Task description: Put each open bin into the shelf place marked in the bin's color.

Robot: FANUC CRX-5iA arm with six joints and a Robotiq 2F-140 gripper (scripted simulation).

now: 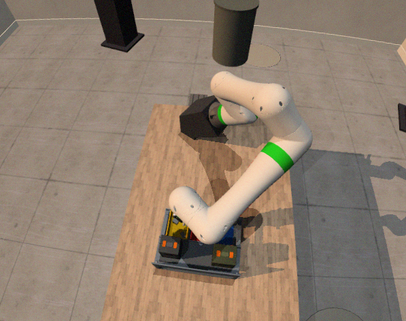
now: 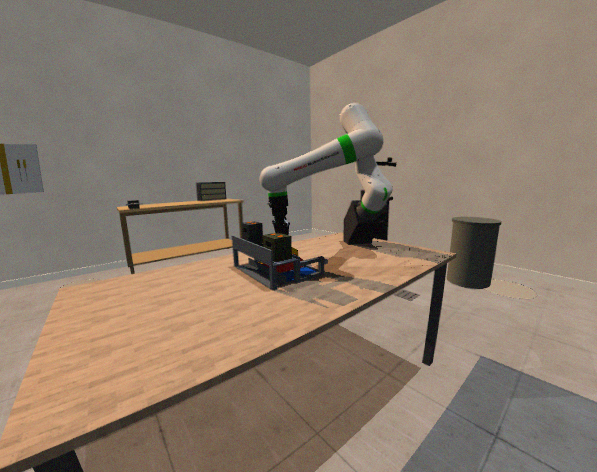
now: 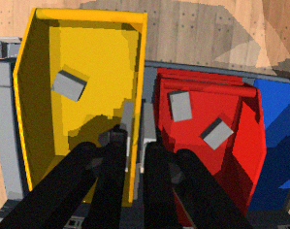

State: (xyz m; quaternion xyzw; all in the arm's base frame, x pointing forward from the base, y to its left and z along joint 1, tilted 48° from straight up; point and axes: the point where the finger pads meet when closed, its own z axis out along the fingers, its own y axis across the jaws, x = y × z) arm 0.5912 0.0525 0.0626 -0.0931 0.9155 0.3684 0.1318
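Now: the yellow bin 50 mm to the right of my hand, 40 mm below it and 10 mm ahead of it. Also, from my hand: red bin (80 mm to the left, 50 mm below, 30 mm ahead); red mark (80 mm to the left, 80 mm below, 30 mm ahead); yellow mark (80 mm below, 60 mm ahead, 30 mm to the right).
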